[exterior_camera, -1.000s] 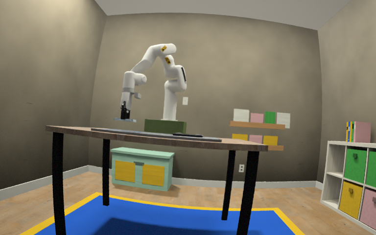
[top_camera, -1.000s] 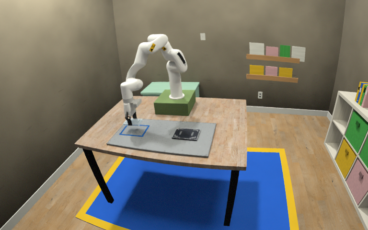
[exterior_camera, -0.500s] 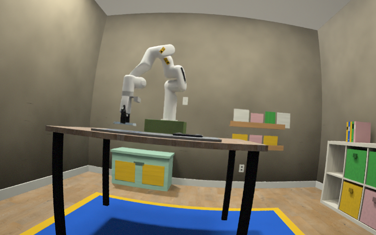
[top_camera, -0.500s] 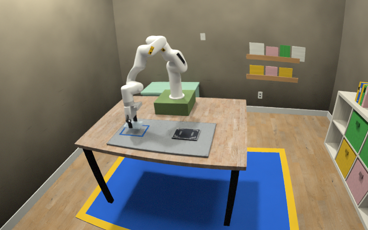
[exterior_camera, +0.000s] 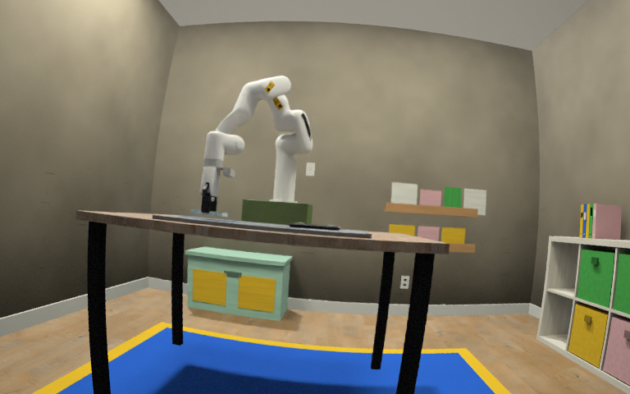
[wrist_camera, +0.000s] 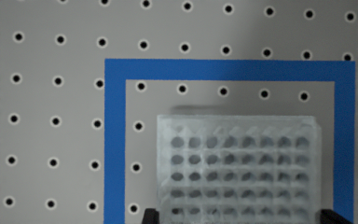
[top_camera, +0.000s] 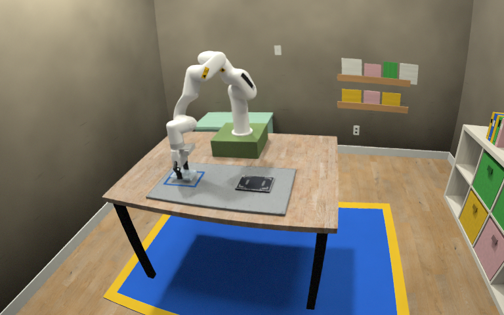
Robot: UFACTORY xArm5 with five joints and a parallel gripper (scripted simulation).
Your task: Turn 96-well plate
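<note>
Now: hand 1 cm above the 96-well plate. Also, from my hand: black plate nest N1: 39 cm to the left, 3 cm below, 1 cm behind.
</note>
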